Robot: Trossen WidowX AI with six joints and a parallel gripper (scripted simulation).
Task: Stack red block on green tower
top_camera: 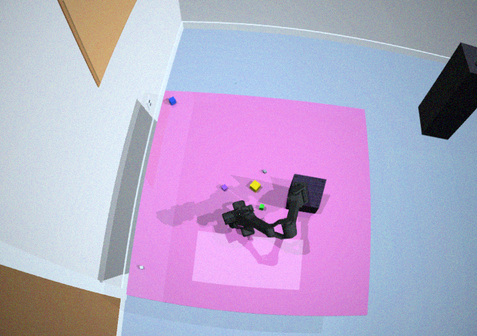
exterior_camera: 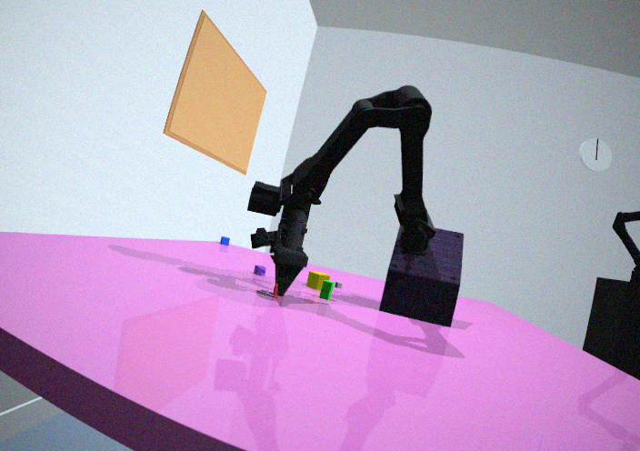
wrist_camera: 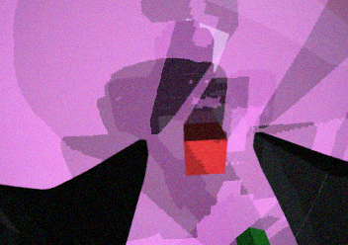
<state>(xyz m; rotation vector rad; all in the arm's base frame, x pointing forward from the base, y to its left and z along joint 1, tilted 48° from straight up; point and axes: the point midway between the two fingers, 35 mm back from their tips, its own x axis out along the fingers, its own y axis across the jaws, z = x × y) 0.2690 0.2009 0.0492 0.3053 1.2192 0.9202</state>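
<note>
Now: gripper tip 3 cm past the yellow block, 21 cm to the left of it and 1 cm below it. From my gripper tip the other things lie so: red block: right at my gripper tip; purple block: 13 cm ahead, 18 cm to the right, 1 cm above; small grey block: 7 cm behind, 31 cm to the right.
</note>
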